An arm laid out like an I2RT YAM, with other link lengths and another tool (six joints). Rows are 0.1 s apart.
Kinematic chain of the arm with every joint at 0, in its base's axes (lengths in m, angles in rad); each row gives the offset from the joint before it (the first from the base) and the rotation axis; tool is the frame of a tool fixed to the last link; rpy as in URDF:
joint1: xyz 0 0 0.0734 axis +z
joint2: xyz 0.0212 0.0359 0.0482 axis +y
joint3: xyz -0.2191 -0.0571 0 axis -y
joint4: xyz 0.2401 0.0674 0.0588 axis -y
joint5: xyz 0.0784 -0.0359 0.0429 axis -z
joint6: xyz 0.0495 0 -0.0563 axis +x
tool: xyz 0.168 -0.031 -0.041 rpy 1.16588 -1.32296 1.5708
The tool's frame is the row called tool.
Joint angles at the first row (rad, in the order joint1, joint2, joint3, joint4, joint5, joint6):
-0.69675 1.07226 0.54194 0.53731 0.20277 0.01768
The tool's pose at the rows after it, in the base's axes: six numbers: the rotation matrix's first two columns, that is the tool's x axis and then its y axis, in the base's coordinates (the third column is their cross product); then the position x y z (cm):
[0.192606 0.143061 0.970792 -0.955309 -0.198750 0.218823 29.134 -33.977 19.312]
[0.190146 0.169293 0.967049 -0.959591 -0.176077 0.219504 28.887 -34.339 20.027]
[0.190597 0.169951 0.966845 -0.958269 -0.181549 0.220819 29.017 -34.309 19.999]
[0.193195 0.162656 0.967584 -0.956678 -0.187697 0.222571 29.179 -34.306 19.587]
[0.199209 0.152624 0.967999 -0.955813 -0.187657 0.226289 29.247 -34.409 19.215]
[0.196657 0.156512 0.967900 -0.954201 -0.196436 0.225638 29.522 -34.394 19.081]
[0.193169 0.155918 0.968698 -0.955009 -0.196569 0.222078 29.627 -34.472 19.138]
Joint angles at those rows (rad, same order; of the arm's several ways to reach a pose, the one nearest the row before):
-0.69585 1.10701 0.57499 0.53639 0.25320 0.00449
-0.69682 1.11384 0.57220 0.57492 0.26858 -0.01646
-0.69703 1.11598 0.57366 0.57432 0.26274 -0.01689
-0.69701 1.12593 0.57369 0.57502 0.25841 -0.01237
-0.69708 1.13794 0.57981 0.56908 0.26077 -0.00844
-0.69728 1.14835 0.57751 0.58413 0.25088 -0.00920
-0.69740 1.15501 0.58245 0.58750 0.25081 -0.00633

